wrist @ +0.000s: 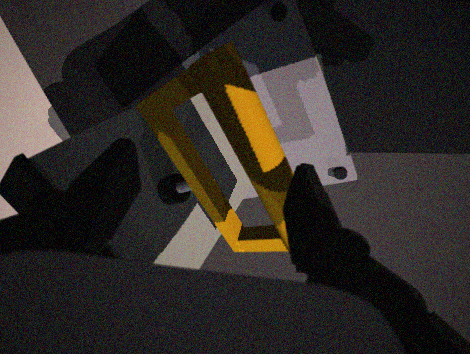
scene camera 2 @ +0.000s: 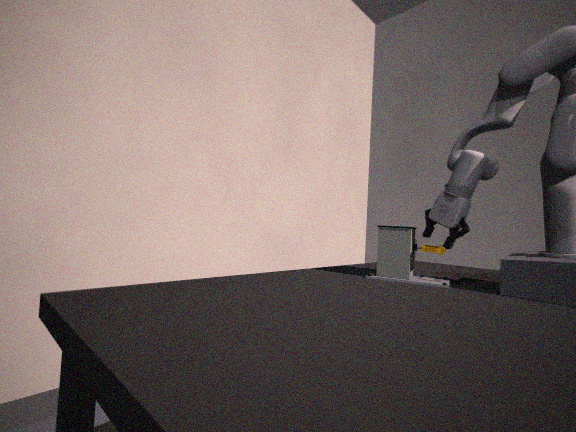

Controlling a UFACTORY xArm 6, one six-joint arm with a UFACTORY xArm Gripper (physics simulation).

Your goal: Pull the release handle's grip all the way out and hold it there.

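Observation:
The release handle's yellow grip is a hollow frame. In the scene view it sticks out level from the right side of a pale grey box, with a short gap between them. My gripper is open, with its fingers wide apart, tilted above the grip. In the scene view one fingertip is above the grip's inner part and the other is close by its outer end. In the wrist view the right finger hides part of the grip's lower right edge, and the left finger is apart from it. Contact cannot be told.
The box stands on a light base plate with a bolt hole, on the dark table. In the wrist view a pale rod end shows beside the grip. The robot's grey pedestal is at the right.

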